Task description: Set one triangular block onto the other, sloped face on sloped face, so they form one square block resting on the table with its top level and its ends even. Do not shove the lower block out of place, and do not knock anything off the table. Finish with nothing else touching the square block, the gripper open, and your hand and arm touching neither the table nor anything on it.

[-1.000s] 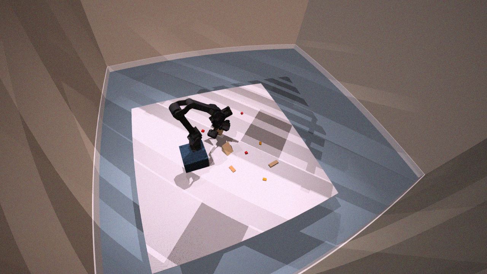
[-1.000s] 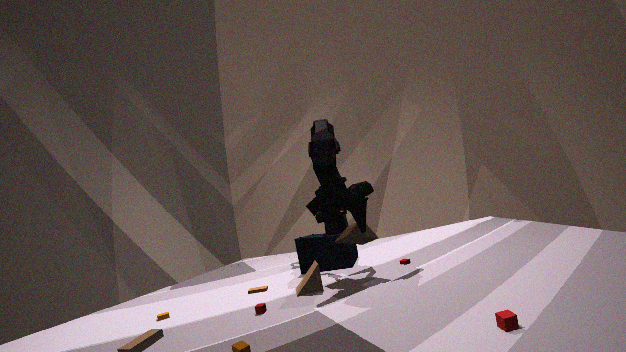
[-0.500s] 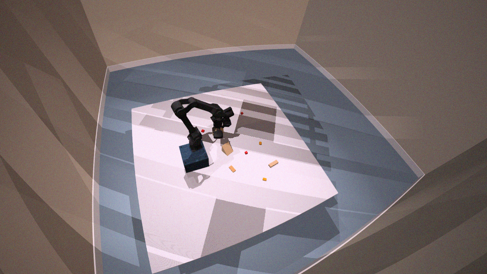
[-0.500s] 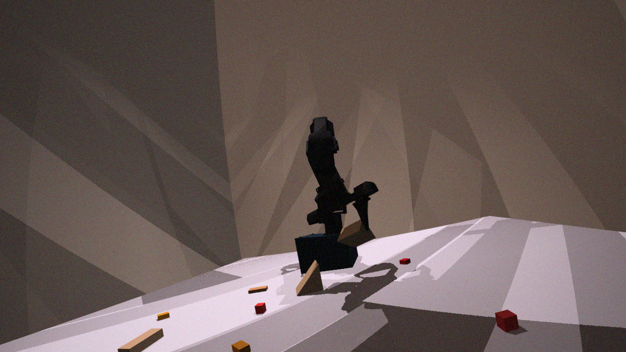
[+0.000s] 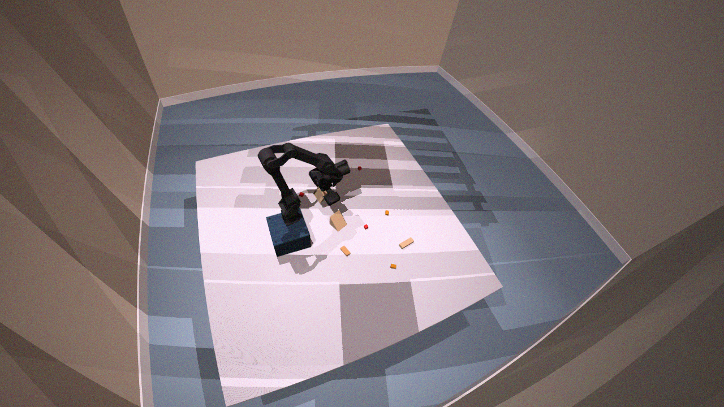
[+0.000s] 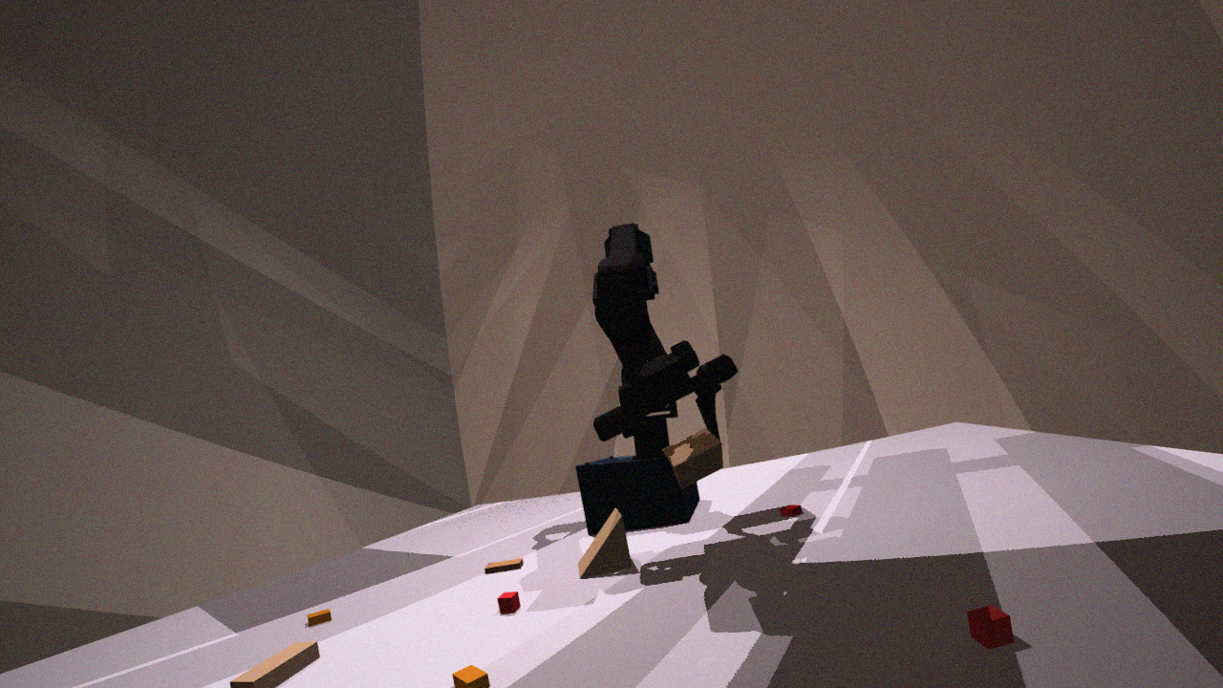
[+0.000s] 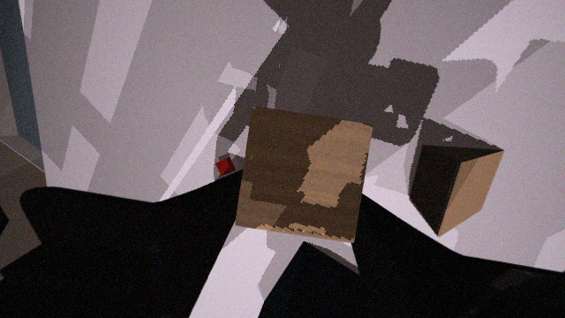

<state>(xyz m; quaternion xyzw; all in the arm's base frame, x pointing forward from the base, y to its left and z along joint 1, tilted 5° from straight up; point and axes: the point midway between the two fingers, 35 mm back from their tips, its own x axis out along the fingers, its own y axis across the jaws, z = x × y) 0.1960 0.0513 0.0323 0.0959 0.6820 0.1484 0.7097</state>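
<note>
My gripper tip is 1 cm short of the triangular block, 12 cm to the left of it and 9 cm above it.
</note>
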